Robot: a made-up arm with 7 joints. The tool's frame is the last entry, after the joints. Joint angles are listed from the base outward. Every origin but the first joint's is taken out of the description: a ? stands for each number. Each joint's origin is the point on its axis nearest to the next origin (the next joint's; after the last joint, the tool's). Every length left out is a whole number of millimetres.
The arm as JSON. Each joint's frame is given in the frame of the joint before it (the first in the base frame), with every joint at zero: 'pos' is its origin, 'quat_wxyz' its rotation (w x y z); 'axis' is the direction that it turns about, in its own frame. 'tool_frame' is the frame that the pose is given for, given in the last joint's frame.
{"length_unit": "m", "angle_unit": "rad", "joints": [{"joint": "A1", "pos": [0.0, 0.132, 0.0], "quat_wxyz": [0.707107, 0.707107, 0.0, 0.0], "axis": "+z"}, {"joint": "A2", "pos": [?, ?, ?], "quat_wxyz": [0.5, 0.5, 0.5, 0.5], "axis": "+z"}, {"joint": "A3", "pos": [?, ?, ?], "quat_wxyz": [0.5, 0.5, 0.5, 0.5], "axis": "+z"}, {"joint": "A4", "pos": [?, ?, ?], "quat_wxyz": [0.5, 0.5, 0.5, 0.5], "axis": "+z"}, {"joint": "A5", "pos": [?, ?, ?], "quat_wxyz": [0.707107, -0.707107, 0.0, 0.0], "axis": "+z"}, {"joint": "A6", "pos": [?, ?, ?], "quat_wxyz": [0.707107, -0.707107, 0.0, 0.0], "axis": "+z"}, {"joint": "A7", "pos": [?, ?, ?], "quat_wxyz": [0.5, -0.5, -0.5, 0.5], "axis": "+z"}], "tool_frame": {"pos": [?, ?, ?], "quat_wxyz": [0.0, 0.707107, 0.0, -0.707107]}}
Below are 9 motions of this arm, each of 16 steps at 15 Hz.
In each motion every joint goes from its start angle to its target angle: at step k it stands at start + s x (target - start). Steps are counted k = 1, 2, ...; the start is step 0. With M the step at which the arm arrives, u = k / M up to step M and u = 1 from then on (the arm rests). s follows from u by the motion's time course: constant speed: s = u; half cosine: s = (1 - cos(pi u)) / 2; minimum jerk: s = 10 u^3 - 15 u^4 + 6 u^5.
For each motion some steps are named. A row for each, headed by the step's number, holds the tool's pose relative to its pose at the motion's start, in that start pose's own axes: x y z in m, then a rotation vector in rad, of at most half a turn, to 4 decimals.
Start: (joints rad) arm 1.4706 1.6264 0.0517 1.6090 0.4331 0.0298 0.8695
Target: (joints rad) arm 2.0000 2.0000 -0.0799 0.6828 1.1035 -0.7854 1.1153
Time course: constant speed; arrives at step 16
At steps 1, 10, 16:
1: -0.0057 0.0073 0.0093 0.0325 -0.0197 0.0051
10: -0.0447 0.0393 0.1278 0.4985 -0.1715 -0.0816
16: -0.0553 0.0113 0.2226 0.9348 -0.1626 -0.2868

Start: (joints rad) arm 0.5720 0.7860 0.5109 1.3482 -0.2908 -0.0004 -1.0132
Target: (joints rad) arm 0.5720 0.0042 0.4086 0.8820 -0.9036 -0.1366 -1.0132
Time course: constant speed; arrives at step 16
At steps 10, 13, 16:
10: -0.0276 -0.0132 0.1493 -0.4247 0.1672 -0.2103
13: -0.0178 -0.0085 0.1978 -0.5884 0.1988 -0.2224
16: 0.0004 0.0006 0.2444 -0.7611 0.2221 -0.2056

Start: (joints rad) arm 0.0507 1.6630 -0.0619 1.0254 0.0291 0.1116 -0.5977
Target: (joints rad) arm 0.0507 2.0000 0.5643 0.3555 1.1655 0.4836 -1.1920
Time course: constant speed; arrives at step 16
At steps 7, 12, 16:
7: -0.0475 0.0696 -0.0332 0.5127 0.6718 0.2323
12: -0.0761 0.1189 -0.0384 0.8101 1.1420 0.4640
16: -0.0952 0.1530 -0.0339 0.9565 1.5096 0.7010

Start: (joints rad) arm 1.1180 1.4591 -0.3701 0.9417 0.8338 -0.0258 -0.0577
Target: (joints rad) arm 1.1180 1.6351 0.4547 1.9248 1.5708 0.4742 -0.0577
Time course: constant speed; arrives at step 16
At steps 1, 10, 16:
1: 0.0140 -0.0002 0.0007 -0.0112 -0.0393 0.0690
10: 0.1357 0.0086 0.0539 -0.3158 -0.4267 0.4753
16: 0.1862 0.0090 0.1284 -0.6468 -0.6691 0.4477

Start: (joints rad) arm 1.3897 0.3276 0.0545 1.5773 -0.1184 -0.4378 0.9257
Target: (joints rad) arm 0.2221 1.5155 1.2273 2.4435 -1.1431 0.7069 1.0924
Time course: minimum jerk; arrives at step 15
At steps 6, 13, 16:
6: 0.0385 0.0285 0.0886 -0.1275 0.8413 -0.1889
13: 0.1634 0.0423 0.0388 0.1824 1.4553 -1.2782
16: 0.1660 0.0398 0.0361 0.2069 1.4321 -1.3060

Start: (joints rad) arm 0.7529 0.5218 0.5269 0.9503 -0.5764 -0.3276 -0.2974
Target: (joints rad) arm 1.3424 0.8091 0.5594 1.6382 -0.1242 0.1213 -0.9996
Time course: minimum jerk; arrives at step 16
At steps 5, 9, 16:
5: 0.0318 0.0280 -0.0298 0.3126 -0.0612 0.0919
9: 0.1066 0.1123 -0.0589 0.9980 -0.1790 0.3973
16: 0.1586 0.1862 -0.0361 1.4950 -0.2561 0.7389

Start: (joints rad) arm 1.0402 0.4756 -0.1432 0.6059 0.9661 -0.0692 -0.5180
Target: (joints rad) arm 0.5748 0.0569 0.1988 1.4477 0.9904 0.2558 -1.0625
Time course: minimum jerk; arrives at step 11
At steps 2, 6, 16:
2: -0.0038 -0.0032 0.0040 -0.0001 0.0216 0.0103
6: -0.0313 -0.0205 0.0557 0.0570 0.2637 0.1298
16: -0.0315 -0.0097 0.0931 0.1748 0.4065 0.2113

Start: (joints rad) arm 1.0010 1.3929 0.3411 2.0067 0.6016 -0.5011 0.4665
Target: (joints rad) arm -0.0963 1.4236 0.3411 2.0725 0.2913 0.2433 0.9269
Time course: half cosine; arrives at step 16
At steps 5, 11, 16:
5: -0.0125 -0.0339 0.0030 -0.2581 0.2230 0.2272
11: -0.0102 -0.1193 0.0264 -0.9719 0.6666 0.7954
16: 0.0039 -0.1488 0.0404 -1.2763 0.8031 1.0147

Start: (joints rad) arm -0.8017 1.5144 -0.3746 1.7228 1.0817 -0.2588 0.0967
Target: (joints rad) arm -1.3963 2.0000 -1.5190 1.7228 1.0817 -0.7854 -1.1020
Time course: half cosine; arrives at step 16
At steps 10, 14, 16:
10: -0.0726 -0.0387 0.1379 0.3978 0.8008 -0.1858
14: -0.0452 -0.0329 0.2032 0.5511 1.0781 -0.4316
16: -0.0387 -0.0312 0.2111 0.5711 1.1127 -0.4750

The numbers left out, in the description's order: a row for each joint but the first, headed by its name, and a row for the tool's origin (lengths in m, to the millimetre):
A2: 0.0 0.0 0.0
A3: -0.168 0.0 0.0
A4: 0.0 0.0 0.0
A5: 0.0 -0.174 0.0
A6: 0.0 0.0 0.0
A7: 0.0 0.0 0.0
tool: 0.0 0.0 0.0

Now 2 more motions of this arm.
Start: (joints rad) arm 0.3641 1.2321 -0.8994 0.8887 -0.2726 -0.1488 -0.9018
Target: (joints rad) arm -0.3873 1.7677 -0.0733 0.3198 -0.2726 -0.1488 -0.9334
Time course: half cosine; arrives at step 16
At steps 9, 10, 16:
9: -0.1166 0.0904 0.0291 0.0200 0.3003 -0.5500
10: -0.1271 0.1092 0.0280 0.0404 0.3268 -0.6296
16: -0.1451 0.1696 0.0126 0.1384 0.3801 -0.8563

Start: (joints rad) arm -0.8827 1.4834 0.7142 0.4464 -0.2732 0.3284 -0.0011
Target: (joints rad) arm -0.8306 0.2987 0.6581 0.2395 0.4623 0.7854 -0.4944
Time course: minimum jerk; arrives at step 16
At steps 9, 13, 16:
9: -0.1077 -0.2071 0.0903 -0.5248 0.8528 0.1856
13: -0.1392 -0.2795 0.2064 -0.8248 1.3392 0.0459
16: -0.1418 -0.2862 0.2258 -0.8702 1.4062 0.0110

